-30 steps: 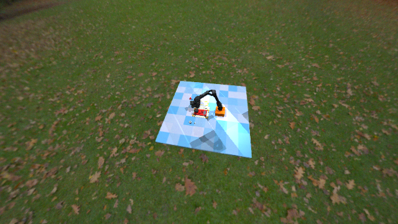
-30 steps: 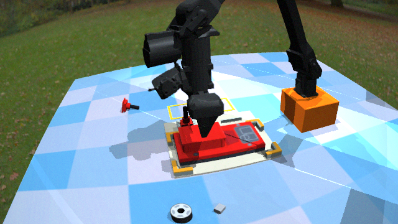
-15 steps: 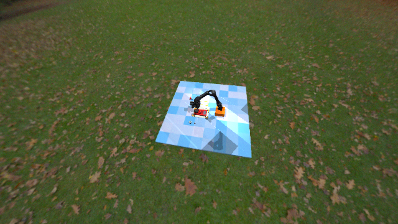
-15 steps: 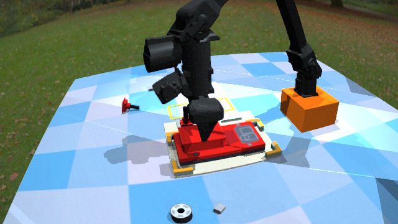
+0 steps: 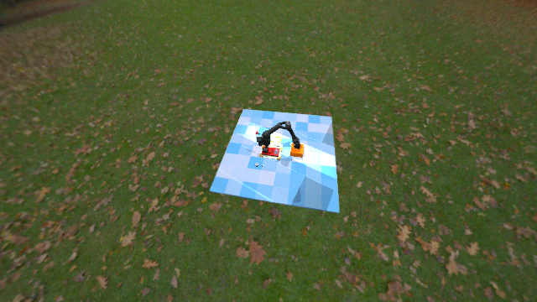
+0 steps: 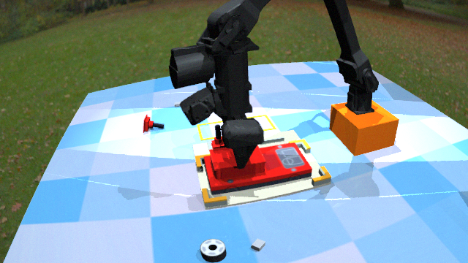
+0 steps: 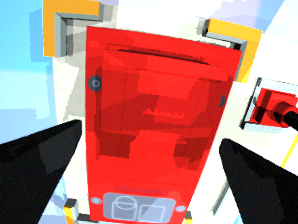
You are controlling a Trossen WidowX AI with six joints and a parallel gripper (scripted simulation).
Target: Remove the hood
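Right now the hood is 10 mm below my gripper tip. Also, from my gripper tip: wheel (200 mm to the left, 80 mm ahead, 40 mm below); thin grey bar (400 mm to the right, 50 mm below, 30 mm ahead).
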